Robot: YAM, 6 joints.
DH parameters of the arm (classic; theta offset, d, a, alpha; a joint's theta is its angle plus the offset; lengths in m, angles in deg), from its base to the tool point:
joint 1: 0 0.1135 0.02 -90
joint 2: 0 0 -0.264 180
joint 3: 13.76 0 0.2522 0
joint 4: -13.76 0 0.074 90
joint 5: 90 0 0 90
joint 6: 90 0.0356 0 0
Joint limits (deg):
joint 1: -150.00..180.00
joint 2: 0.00..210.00
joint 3: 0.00..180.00
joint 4: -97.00..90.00
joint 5: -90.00..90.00
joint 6: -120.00..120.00
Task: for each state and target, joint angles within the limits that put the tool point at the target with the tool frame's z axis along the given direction. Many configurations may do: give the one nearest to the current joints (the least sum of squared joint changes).
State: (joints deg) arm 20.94 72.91 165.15 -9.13 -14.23 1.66
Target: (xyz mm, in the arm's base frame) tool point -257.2 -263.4 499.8 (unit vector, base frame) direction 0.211 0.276 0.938
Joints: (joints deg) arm 45.91 26.22 151.04 -55.02 -2.32 1.66
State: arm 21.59 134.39 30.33 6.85 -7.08 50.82
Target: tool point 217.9 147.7 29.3 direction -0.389 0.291 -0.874
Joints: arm 30.65 118.95 48.10 -31.18 -26.66 50.82
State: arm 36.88 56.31 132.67 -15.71 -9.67 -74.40
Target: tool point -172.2 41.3 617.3 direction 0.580 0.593 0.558
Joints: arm -5.97 46.35 141.53 -47.89 -40.57 -74.40
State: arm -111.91 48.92 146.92 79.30 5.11 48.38
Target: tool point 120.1 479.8 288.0 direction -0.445 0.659 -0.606
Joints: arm -106.59 32.93 173.45 89.70 37.94 48.38
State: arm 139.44 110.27 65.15 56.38 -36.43 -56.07
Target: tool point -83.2 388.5 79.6 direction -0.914 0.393 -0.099
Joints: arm 97.70 128.83 53.41 64.48 -58.56 -56.07
